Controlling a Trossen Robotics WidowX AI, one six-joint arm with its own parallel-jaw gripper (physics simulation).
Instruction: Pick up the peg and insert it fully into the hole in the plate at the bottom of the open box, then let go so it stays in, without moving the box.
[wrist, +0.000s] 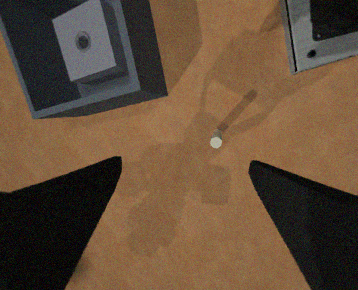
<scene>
In view: my gripper (186, 164) and a dark blue-grey box (39, 64).
</scene>
